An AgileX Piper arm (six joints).
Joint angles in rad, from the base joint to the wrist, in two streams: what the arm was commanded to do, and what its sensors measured. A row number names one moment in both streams.
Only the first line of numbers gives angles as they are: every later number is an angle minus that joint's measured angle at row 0.
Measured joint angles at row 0: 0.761, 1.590, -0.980, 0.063, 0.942, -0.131
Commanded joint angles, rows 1 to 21: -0.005, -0.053, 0.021, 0.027, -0.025, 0.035; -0.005, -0.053, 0.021, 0.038, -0.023, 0.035; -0.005, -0.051, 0.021, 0.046, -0.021, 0.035; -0.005, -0.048, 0.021, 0.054, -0.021, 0.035; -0.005, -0.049, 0.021, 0.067, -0.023, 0.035; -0.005, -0.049, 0.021, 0.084, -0.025, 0.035; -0.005, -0.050, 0.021, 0.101, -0.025, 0.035; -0.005, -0.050, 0.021, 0.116, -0.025, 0.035; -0.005, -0.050, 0.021, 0.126, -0.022, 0.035; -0.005, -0.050, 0.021, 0.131, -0.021, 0.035; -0.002, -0.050, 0.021, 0.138, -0.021, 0.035; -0.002, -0.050, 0.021, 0.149, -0.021, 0.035; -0.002, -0.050, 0.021, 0.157, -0.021, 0.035; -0.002, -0.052, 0.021, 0.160, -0.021, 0.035; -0.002, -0.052, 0.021, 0.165, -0.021, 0.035; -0.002, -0.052, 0.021, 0.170, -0.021, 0.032; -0.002, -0.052, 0.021, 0.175, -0.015, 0.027; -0.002, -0.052, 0.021, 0.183, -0.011, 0.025; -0.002, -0.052, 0.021, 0.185, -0.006, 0.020; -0.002, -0.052, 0.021, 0.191, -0.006, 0.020; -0.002, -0.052, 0.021, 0.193, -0.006, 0.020
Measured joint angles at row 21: 0.000, -0.043, 0.017, 0.177, -0.013, 0.032
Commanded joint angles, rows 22 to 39: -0.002, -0.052, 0.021, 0.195, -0.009, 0.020; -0.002, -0.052, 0.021, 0.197, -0.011, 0.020; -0.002, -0.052, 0.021, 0.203, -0.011, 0.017; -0.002, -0.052, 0.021, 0.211, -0.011, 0.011; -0.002, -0.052, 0.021, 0.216, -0.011, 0.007; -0.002, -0.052, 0.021, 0.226, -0.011, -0.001; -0.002, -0.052, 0.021, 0.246, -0.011, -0.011; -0.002, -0.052, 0.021, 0.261, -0.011, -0.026; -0.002, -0.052, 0.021, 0.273, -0.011, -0.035; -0.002, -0.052, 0.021, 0.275, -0.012, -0.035; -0.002, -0.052, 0.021, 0.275, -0.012, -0.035; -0.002, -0.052, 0.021, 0.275, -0.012, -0.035; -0.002, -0.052, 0.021, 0.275, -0.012, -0.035; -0.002, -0.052, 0.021, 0.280, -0.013, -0.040; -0.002, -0.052, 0.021, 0.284, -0.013, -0.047; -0.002, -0.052, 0.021, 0.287, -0.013, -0.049; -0.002, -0.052, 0.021, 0.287, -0.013, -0.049; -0.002, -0.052, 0.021, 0.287, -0.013, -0.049
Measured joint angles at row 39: 0.000, -0.043, 0.017, 0.277, -0.010, -0.034
